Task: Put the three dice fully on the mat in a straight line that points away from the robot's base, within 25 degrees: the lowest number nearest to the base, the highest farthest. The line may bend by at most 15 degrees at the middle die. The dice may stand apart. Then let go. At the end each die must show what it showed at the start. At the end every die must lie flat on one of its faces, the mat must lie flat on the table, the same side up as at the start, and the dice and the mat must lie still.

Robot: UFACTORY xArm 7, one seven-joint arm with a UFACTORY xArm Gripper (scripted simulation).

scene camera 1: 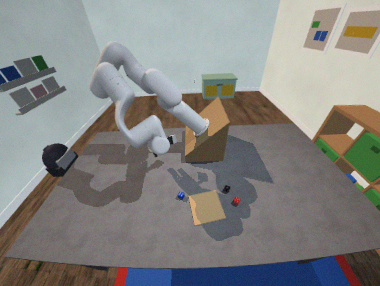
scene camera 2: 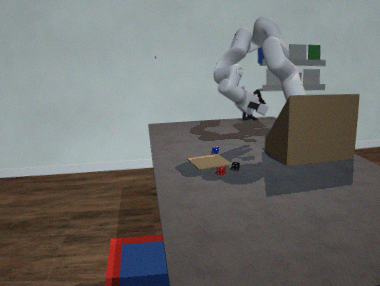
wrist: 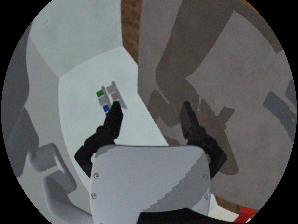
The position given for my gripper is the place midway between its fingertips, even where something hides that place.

In view: my gripper (wrist: pixel 151 108) and a tan mat (scene camera 1: pixel 206 207).
The wrist view misses the tan mat: it is out of frame.
